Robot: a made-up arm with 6 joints.
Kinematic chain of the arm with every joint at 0, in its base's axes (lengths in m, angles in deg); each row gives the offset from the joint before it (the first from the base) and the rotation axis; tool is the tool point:
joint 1: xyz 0 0 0.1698 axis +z
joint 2: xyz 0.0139 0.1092 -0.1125 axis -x
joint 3: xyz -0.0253 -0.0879 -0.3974 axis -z
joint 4: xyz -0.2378 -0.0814 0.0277 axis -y
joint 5: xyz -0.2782 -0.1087 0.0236 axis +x
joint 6: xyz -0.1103 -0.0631 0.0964 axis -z
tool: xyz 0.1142 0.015 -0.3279
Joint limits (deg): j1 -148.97..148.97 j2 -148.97..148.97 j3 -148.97..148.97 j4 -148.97..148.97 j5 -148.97..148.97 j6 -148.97..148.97
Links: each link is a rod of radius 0.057 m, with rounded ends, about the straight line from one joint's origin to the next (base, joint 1, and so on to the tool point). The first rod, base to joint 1, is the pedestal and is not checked.
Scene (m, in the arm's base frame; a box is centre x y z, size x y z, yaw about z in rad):
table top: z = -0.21
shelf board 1: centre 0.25 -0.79 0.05 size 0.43 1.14 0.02 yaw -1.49
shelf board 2: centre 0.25 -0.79 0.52 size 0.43 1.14 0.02 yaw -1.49
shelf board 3: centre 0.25 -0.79 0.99 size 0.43 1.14 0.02 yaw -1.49
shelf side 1: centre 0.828 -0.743 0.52 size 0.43 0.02 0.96 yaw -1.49
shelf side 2: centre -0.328 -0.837 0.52 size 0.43 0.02 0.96 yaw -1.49
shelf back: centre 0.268 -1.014 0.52 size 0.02 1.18 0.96 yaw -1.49
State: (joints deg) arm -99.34 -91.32 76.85 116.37 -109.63 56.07
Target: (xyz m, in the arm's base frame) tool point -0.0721 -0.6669 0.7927
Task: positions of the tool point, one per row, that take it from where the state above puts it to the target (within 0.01 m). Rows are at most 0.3 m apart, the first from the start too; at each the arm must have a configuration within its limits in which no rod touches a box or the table.
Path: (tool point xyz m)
1: 0.9177 0.2046 0.3538
2: 0.8870 0.1021 0.4819
3: 0.8314 -0.0191 0.5952
4: 0.7467 -0.1582 0.6945
5: 0.6206 -0.3106 0.7783
6: 0.4400 -0.4627 0.8357
7: 0.2025 -0.5905 0.8476
8: -0.0721 -0.6669 0.7927

